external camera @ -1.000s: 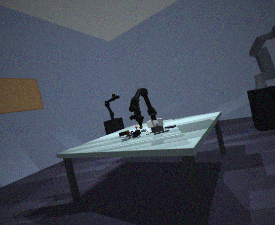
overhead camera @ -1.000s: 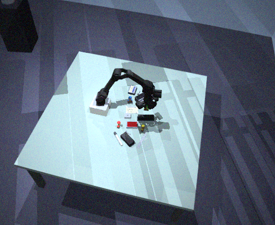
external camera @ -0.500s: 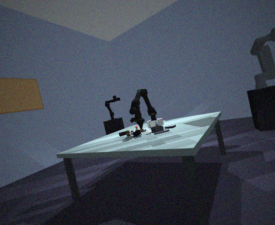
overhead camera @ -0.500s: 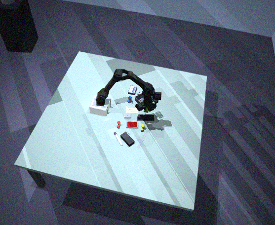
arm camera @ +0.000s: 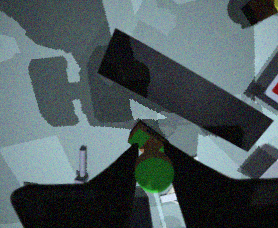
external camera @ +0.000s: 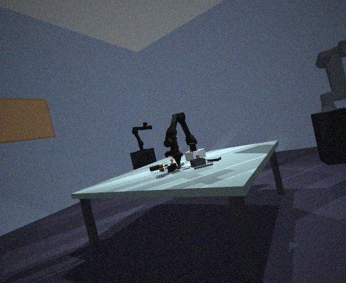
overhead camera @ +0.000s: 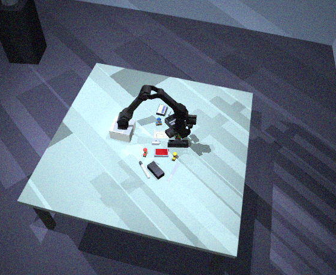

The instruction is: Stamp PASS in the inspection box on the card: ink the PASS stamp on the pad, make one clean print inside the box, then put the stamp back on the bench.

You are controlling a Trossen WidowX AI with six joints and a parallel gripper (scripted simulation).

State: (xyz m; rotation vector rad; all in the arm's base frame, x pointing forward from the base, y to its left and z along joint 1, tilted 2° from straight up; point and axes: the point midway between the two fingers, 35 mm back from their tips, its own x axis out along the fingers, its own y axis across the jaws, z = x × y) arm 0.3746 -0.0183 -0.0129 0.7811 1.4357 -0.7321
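Right now the green-knobbed stamp is right at my gripper tip. Round my gripper tip: card (110 mm behind, 30 mm to the left, 30 mm below); then long black block (50 mm to the right, 10 mm below); then grey tray (140 mm to the left, 30 mm behind, 20 mm below).
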